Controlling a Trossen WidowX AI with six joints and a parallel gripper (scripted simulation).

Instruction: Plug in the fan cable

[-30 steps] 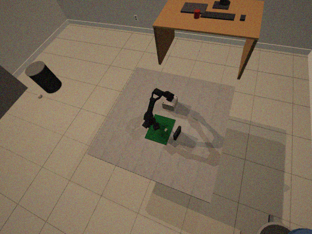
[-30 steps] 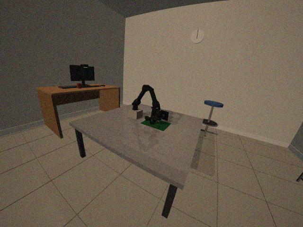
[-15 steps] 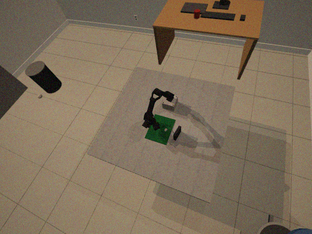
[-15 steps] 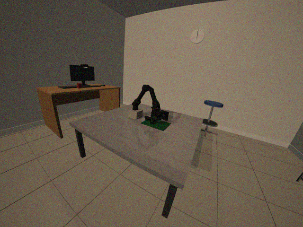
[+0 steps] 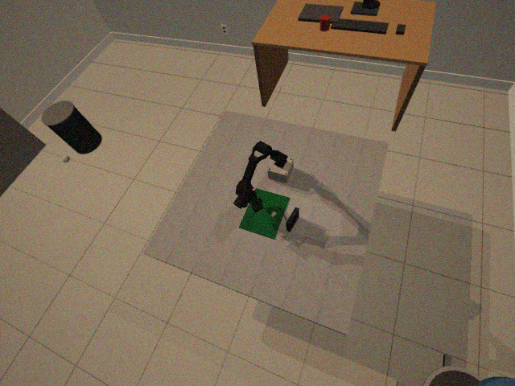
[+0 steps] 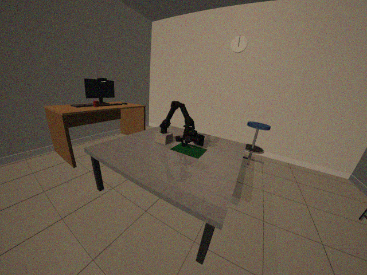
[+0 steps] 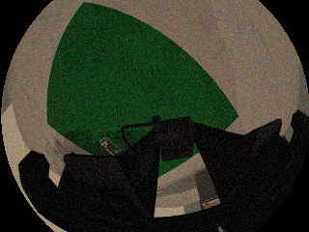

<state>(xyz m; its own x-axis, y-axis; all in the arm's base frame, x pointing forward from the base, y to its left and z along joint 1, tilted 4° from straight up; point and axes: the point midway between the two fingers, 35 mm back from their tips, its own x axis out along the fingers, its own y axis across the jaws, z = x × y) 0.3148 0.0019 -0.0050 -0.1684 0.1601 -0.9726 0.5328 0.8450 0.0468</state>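
Now: gripper tip 60 mm to the right of the green board, 60 mm above it and 20 mm short of it. From my gripper tip the other things lie so: black fan 250 mm to the left, 10 mm above; then pale four-pin header 120 mm to the left, 50 mm below; then dark fan plug 10 mm to the left, 10 mm behind.
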